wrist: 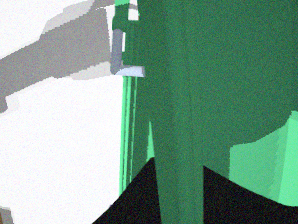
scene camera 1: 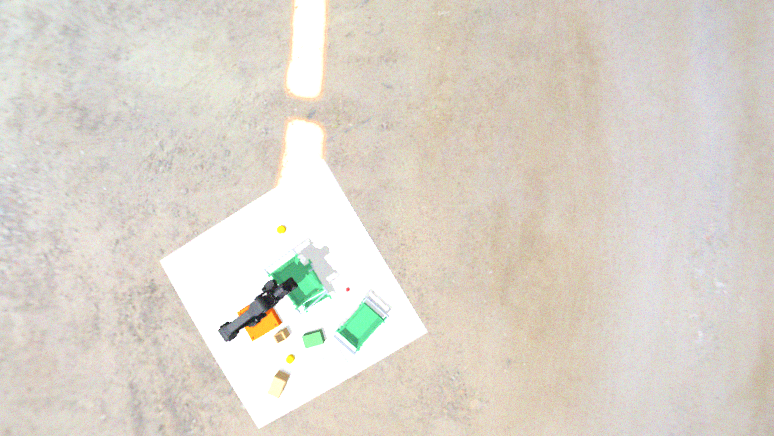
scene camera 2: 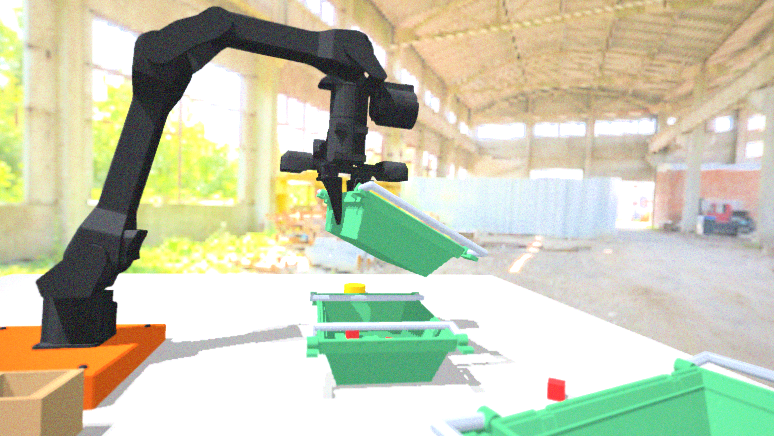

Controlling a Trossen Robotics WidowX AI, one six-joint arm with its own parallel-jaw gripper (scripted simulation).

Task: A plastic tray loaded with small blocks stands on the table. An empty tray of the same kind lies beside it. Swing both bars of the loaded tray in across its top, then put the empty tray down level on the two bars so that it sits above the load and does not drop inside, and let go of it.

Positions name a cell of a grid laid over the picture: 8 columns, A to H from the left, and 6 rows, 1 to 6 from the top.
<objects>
A green tray shows in the wrist view (F3), in scene camera 1 (D4) and in scene camera 2 (D4).
</objects>
